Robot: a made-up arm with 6 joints.
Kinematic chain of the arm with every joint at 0, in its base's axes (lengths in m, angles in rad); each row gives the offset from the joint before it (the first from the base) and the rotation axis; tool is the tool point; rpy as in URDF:
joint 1: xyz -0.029 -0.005 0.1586 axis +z
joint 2: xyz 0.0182 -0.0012 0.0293 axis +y
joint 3: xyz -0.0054 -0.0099 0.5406 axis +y
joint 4: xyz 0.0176 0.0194 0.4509 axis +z
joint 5: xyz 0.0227 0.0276 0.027 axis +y
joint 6: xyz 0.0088 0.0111 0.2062 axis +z
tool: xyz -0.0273 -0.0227 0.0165 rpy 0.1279 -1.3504 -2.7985
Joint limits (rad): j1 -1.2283..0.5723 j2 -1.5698..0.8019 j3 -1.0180..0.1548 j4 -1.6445..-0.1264 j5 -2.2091..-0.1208 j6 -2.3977..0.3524
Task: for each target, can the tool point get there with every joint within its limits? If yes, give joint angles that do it. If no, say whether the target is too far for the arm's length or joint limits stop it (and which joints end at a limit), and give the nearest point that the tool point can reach.
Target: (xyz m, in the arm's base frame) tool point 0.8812 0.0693 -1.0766
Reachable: no: too far | nearest point -0.1307 0.6523 -0.3315 | short by 1.385 m
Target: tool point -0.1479 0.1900 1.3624
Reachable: yes | joints -0.4519 -0.1513 0.0202 -0.7379 -0.5704 -0.9407
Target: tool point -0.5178 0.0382 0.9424
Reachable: yes | joints 0.2633 -0.0321 -0.8855 -0.7599 -1.3905 -0.4641
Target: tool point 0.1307 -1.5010 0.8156
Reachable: no: too far | nearest point 0.3101 -0.9752 0.8973 | short by 0.562 m
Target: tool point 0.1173 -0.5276 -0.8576
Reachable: no: joint limits stop it (at a limit: joint 1, joint 2, joint 3, joint 4, joint 6) | nearest point -0.6030 -0.3266 -0.3625 | short by 0.897 m
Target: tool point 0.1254 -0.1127 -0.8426
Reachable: no: joint limits stop it (at a limit: joint 1, joint 2, joint 3, joint 4, joint 6) | nearest point -0.5813 -0.3116 -0.3325 | short by 0.894 m
